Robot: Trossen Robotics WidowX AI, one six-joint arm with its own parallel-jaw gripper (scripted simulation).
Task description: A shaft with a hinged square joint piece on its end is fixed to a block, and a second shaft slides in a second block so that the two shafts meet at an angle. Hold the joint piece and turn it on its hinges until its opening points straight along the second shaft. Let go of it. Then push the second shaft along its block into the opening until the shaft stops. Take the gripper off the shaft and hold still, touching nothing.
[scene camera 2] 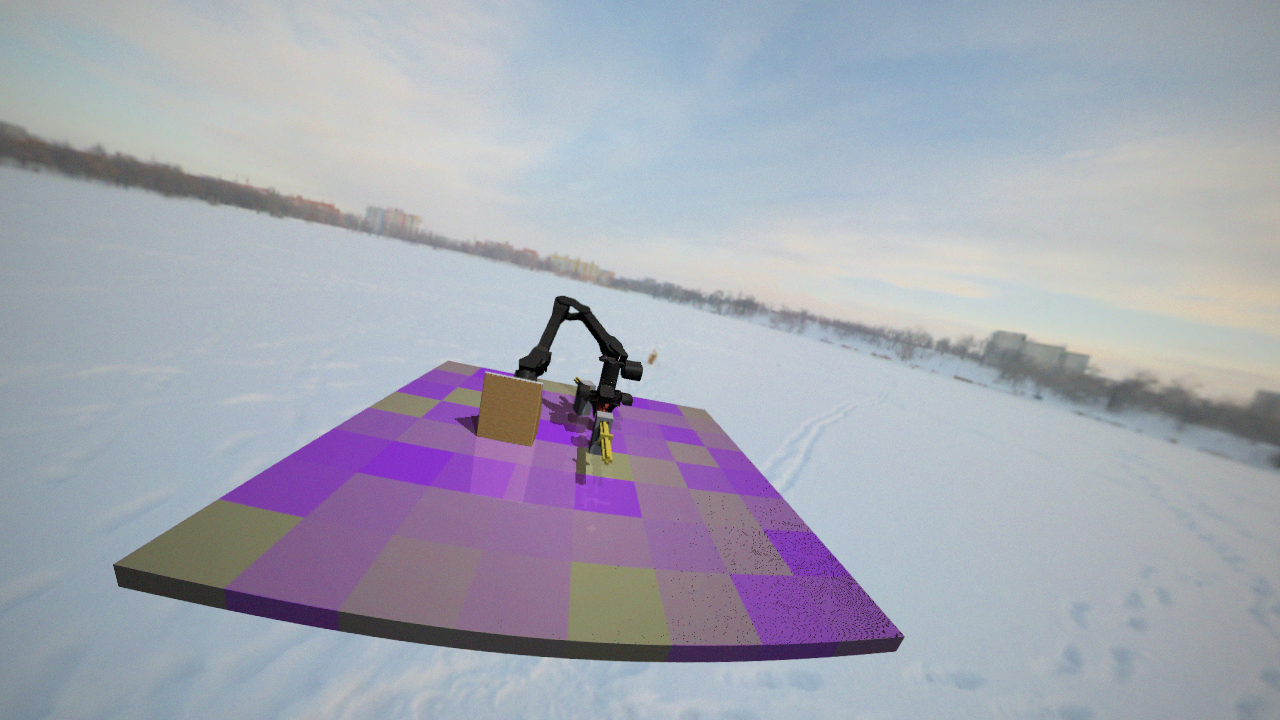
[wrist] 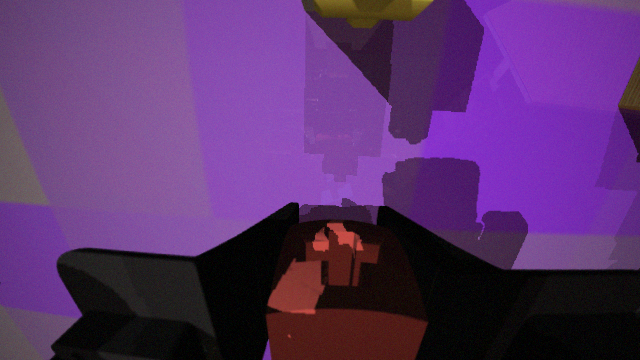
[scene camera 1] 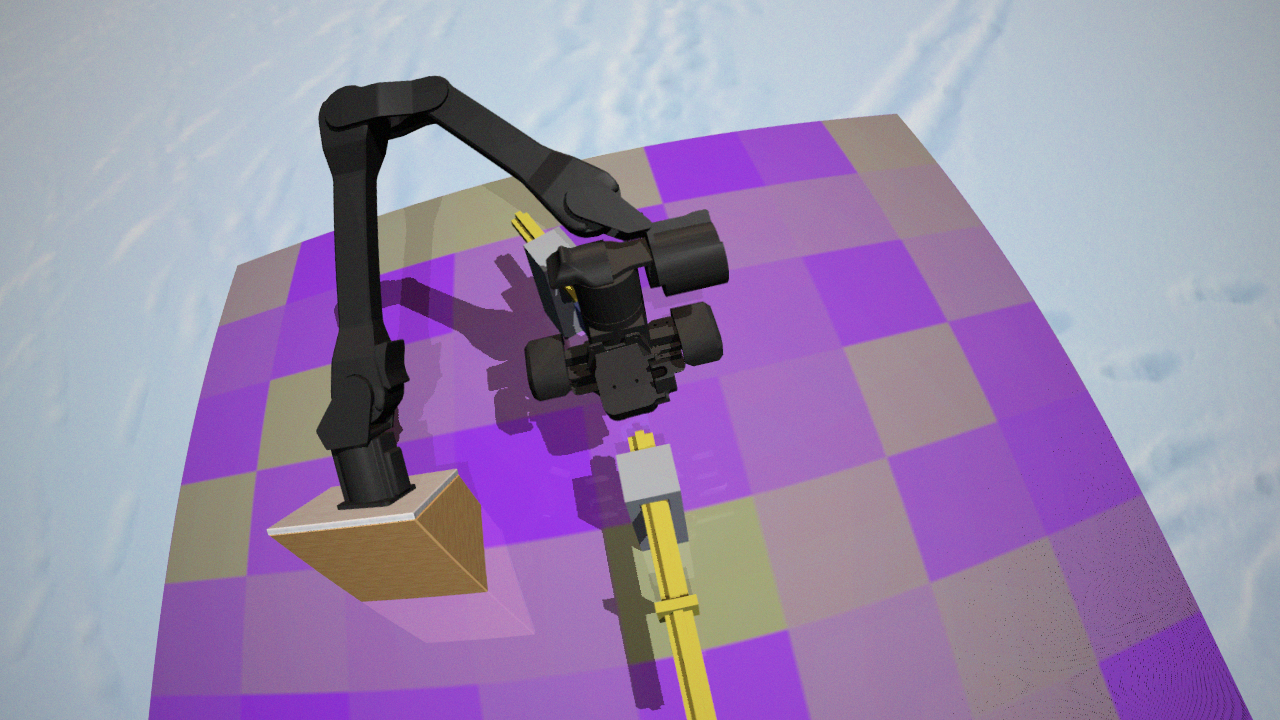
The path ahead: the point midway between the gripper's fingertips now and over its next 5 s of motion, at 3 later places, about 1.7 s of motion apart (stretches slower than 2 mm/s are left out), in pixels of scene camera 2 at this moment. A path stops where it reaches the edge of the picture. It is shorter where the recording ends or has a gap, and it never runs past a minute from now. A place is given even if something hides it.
The gripper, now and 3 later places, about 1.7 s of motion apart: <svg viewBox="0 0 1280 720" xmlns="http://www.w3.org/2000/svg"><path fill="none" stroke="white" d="M599 418L610 381L609 392L613 415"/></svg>
